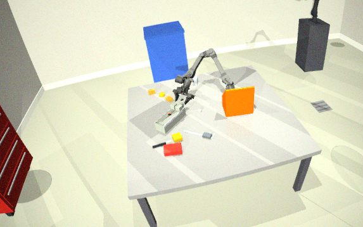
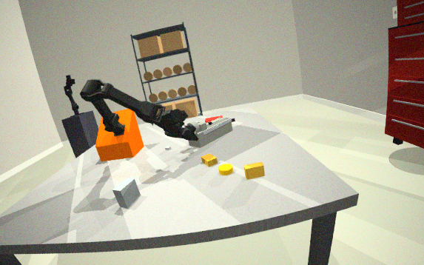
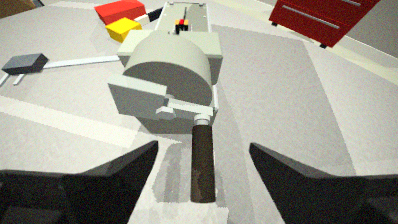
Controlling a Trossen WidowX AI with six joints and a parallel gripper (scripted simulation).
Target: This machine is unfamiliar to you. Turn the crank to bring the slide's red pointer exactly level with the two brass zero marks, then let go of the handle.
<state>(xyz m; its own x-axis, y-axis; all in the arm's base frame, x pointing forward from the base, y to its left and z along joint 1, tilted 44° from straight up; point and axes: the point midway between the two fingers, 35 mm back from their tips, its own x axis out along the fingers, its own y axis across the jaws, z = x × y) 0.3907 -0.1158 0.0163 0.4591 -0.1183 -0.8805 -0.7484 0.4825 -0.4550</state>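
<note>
Now: the dark brown crank handle 10 mm behind my gripper tip, 10 mm to the right of it and 20 mm above it. From my gripper tip the other things lie so: yellow block: 50 mm ahead, 350 mm to the left, 50 mm below; grey cube: 170 mm behind, 380 mm to the right, 30 mm below; red pointer: 90 mm ahead, 150 mm to the left, 20 mm above.
</note>
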